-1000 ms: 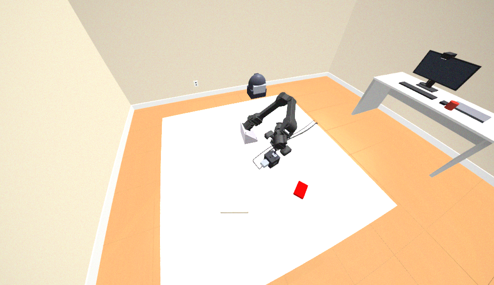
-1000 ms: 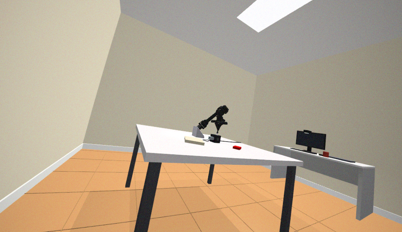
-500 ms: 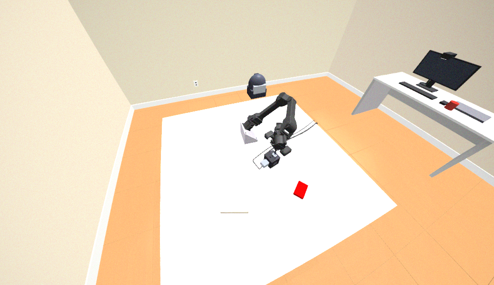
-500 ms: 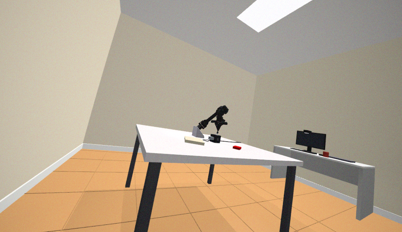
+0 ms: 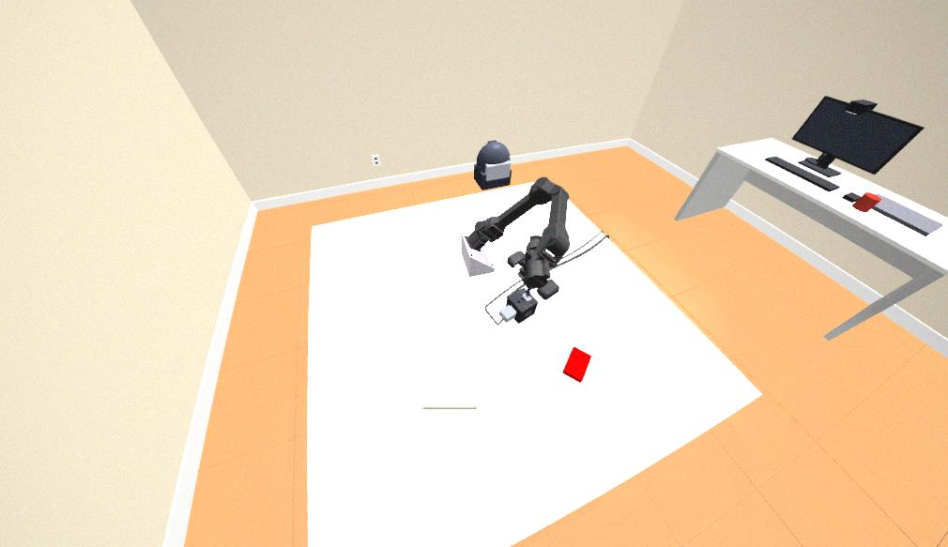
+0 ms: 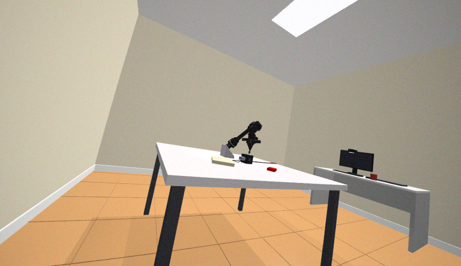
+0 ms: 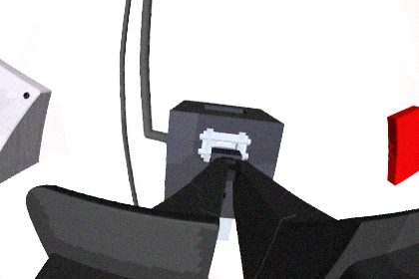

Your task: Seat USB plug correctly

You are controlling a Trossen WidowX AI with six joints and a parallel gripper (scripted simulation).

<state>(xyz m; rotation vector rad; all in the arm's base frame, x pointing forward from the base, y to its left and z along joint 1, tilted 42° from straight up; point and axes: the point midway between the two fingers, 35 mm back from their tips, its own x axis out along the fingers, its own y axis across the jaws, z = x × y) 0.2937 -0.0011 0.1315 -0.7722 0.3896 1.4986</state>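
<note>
Right now the white socket frame is 50 mm below my gripper tip. Round my gripper tip: flat tan board 320 mm to the right, 120 mm ahead, 110 mm below; then red block 250 mm ahead, 110 mm below, 50 mm to the left.
</note>
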